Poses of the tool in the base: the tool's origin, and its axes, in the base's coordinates. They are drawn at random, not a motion.
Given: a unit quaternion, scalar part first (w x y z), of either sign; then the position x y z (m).
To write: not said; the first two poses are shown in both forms.
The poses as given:
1: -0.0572, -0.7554, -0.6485, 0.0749, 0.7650, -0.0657, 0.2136
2: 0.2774, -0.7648, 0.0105, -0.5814, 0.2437, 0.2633, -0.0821
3: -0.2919, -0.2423, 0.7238, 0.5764, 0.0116, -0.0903, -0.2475
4: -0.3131, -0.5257, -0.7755, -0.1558, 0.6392, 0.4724, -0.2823
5: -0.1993, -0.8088, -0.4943, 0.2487, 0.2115, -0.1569, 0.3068
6: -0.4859, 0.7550, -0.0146, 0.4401, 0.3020, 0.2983, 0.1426
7: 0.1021, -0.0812, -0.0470, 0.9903, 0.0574, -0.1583, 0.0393
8: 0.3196, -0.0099, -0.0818, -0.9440, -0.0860, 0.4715, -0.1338
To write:
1: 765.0, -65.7, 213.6, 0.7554, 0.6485, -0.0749, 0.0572
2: 243.7, 263.3, -82.1, -0.7648, 0.0105, -0.5814, 0.2774
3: 11.6, -90.3, -247.5, 0.2423, -0.7238, -0.5764, 0.2919
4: 639.2, 472.4, -282.3, 0.5257, 0.7755, 0.1558, 0.3131
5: 211.5, -156.9, 306.8, 0.8088, 0.4943, -0.2487, 0.1993
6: 302.0, 298.3, 142.6, -0.7550, 0.0146, -0.4401, 0.4859
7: 57.4, -158.3, 39.3, -0.0812, -0.0470, 0.9903, 0.1021
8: -86.0, 471.5, -133.8, -0.0099, -0.0818, -0.9440, 0.3196
